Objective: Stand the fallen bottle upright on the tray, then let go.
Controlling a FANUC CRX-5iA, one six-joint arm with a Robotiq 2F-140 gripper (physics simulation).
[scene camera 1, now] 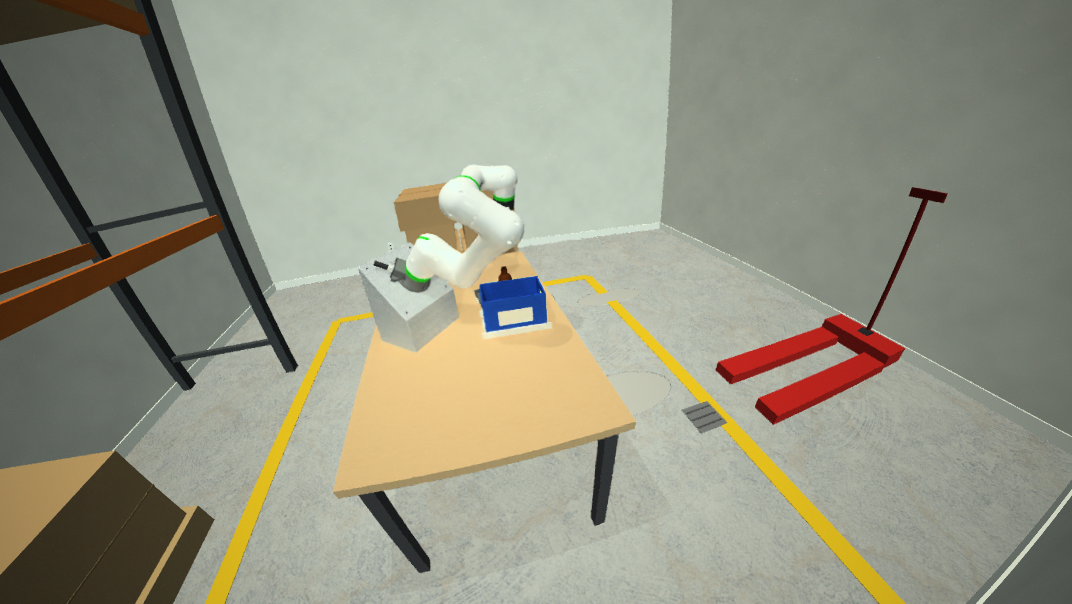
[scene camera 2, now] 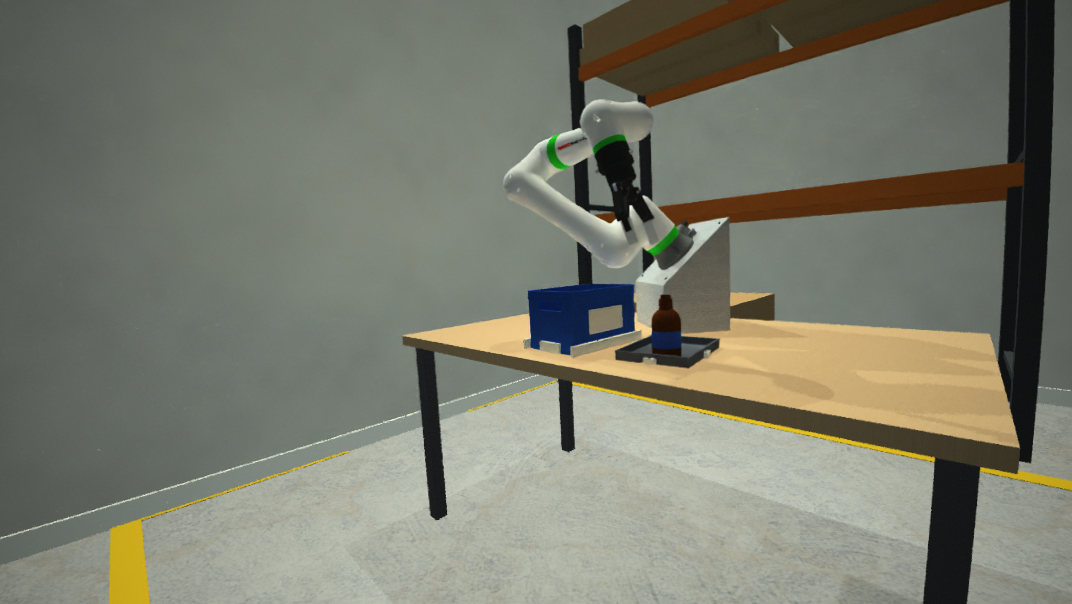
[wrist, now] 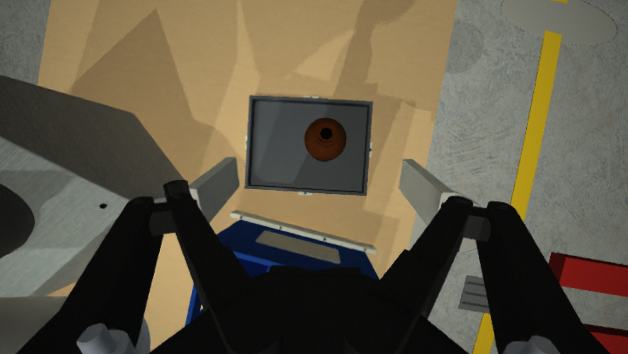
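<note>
The pictures contain my gripper and a brown bottle. In the wrist view, too, my gripper is visible.
</note>
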